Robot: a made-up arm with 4 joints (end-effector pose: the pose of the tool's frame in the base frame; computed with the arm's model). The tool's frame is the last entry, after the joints. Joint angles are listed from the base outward.
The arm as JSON. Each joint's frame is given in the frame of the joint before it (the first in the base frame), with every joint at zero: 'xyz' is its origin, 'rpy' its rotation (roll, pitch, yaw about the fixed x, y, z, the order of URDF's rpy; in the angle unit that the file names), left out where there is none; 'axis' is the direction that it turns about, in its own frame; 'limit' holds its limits. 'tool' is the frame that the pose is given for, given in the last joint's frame.
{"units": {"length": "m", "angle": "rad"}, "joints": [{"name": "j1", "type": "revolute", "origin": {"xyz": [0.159, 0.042, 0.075]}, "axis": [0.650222, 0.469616, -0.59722], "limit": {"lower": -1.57, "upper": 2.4}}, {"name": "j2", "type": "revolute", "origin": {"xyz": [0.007, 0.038, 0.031]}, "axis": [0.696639, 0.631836, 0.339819], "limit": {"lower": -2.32, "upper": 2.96}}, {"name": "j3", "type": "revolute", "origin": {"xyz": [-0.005, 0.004, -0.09]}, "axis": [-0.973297, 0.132, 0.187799], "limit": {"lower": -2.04, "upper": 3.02}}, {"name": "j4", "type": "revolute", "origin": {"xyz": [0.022, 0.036, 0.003]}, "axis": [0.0, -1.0, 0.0], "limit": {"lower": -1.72, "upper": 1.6}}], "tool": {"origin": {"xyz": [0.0, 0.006, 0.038], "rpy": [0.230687, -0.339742, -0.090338]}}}
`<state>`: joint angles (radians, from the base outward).
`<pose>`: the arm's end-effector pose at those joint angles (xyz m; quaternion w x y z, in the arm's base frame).
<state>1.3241 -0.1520 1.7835 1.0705</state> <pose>0.1701 0.1483 0.0496 0.9531 -0.0698 -0.1070 0.2744</pose>
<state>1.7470 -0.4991 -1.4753 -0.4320</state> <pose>0.1542 0.0232 0.0427 0.2376 0.6460 -0.1239 -0.7147</pose>
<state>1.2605 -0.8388 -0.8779 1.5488</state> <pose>0.1944 0.0730 0.0512 0.3987 -0.2056 -0.7213 -0.5277</pose>
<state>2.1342 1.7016 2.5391 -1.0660</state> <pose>0.2607 0.0232 0.2087 0.8392 0.3632 0.3568 0.1910</pose>
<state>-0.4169 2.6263 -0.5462 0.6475</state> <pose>0.1290 0.0828 0.1357 0.5260 0.5808 0.5635 -0.2615</pose>
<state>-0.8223 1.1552 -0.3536 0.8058</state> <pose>0.0847 0.0968 0.0529 0.8994 0.3820 -0.1799 0.1133</pose>
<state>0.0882 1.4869 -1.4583 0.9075</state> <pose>0.1215 0.0843 0.0970 0.4032 0.5453 0.1610 -0.7170</pose>
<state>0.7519 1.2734 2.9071 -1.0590</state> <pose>0.1241 0.1832 0.0939 0.7363 -0.5660 0.2151 0.3022</pose>
